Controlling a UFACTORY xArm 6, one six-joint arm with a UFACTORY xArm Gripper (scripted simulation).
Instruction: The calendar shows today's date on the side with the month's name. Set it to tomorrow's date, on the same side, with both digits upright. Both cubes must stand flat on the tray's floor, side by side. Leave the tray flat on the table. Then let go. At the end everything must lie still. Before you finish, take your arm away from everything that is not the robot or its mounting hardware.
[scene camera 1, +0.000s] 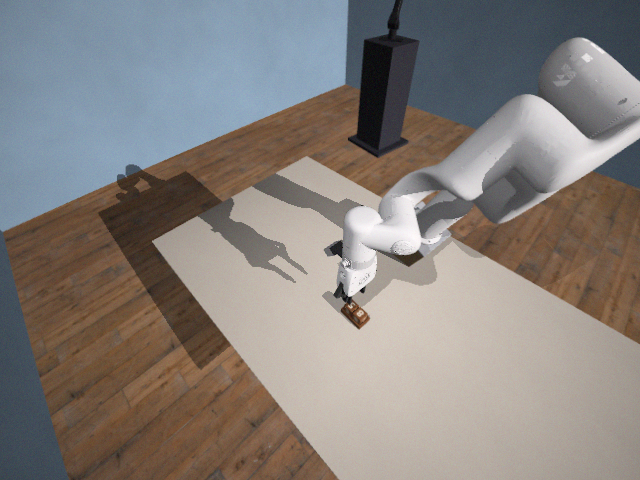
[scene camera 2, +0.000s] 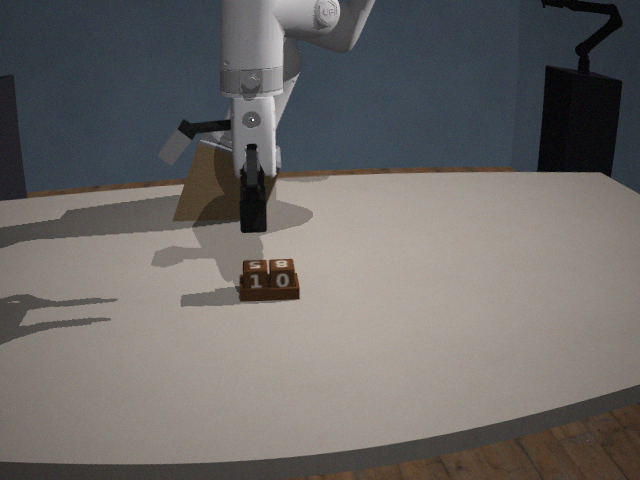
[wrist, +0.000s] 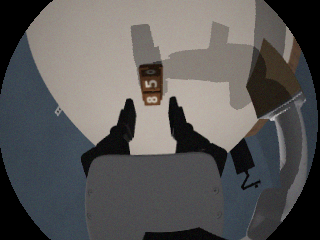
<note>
I see my gripper (scene camera 1: 353, 295), a brown cube (scene camera 2: 282, 272) and a brown wooden tray (scene camera 2: 279, 293).
My gripper shows as well in the wrist view (wrist: 151, 105).
</note>
